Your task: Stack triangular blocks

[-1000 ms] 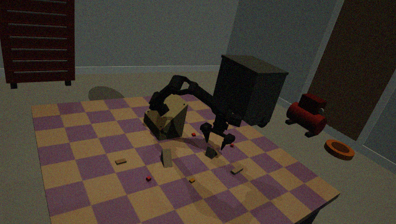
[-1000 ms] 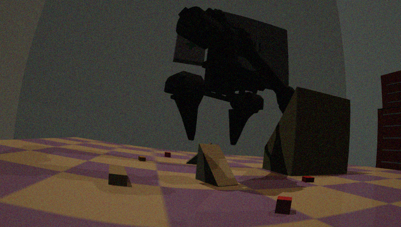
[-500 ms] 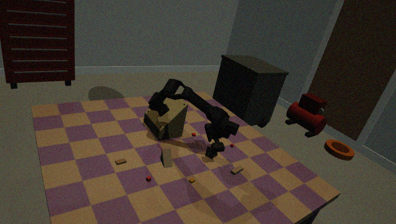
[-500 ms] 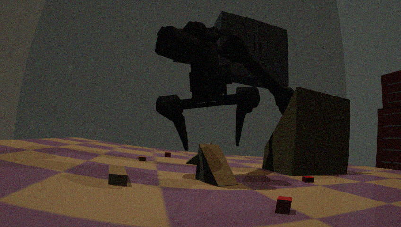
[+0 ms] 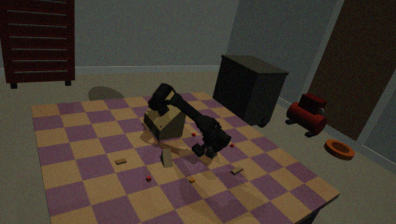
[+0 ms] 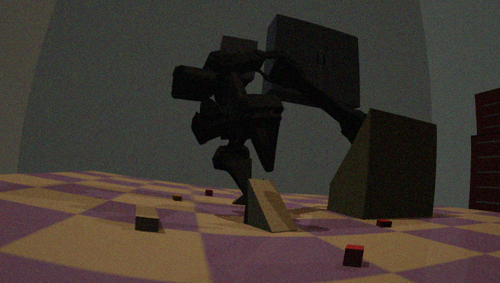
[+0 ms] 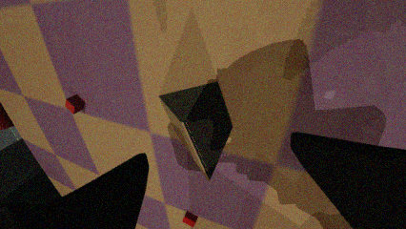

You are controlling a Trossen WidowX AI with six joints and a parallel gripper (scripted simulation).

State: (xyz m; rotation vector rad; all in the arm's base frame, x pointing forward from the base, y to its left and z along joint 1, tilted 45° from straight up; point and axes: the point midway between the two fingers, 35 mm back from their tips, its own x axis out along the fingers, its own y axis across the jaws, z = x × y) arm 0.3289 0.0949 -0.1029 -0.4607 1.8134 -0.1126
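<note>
The triangular block is 40 mm below my gripper tip, 30 mm to the left of it and 10 mm behind it. Also, from my gripper tip: orange cube: 160 mm to the right, 140 mm ahead, 50 mm below.
</note>
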